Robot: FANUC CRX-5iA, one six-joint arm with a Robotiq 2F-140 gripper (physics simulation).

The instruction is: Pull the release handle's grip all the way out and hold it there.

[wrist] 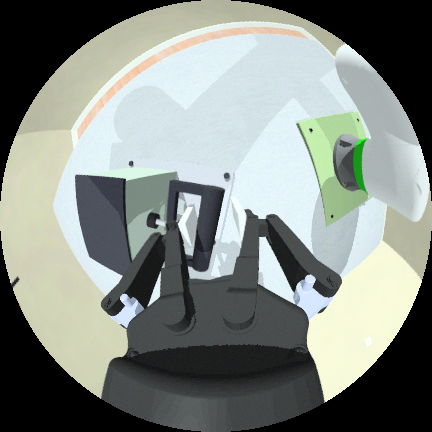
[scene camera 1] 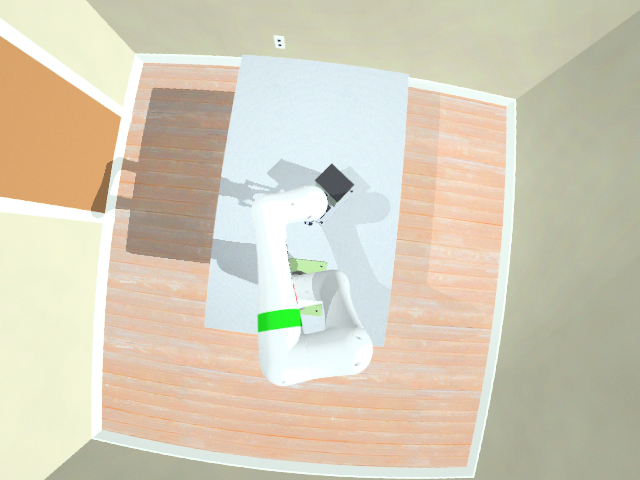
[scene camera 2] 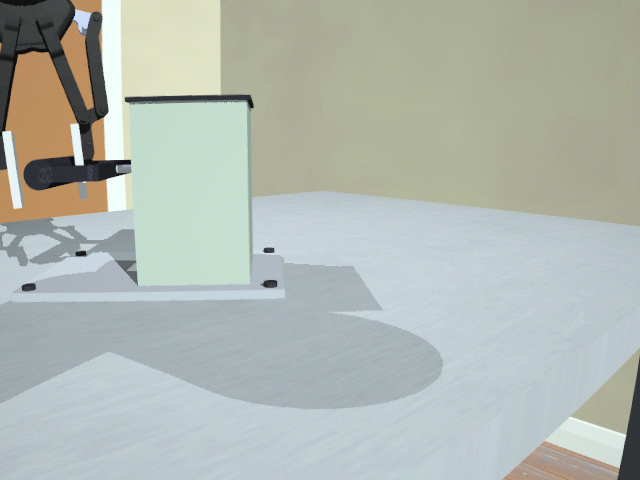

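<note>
The release handle's housing (scene camera 1: 334, 181) (scene camera 2: 191, 191) (wrist: 147, 210) is a pale green box with a dark top. Its black grip (scene camera 2: 41, 174) (wrist: 207, 240) is a loop with a thick outer bar, joined to the housing side by a short light rod (scene camera 2: 124, 168) (wrist: 160, 222). A gap shows between loop and housing. My gripper (scene camera 2: 45, 166) (wrist: 213, 209) is partly open, pointing down, with its white pads on either side of the outer bar. One pad is inside the loop's opening, the other outside it. Nothing is clamped. In scene camera 1 the arm mostly hides grip and fingers.
The housing stands on a bolted light plate (scene camera 2: 155, 296) on the pale table (scene camera 1: 320, 113) (scene camera 2: 465, 289). The arm's green mounting plate (scene camera 1: 312, 266) (wrist: 330, 185) is nearer the arm's base. The white arm (scene camera 1: 273, 268) reaches over the table.
</note>
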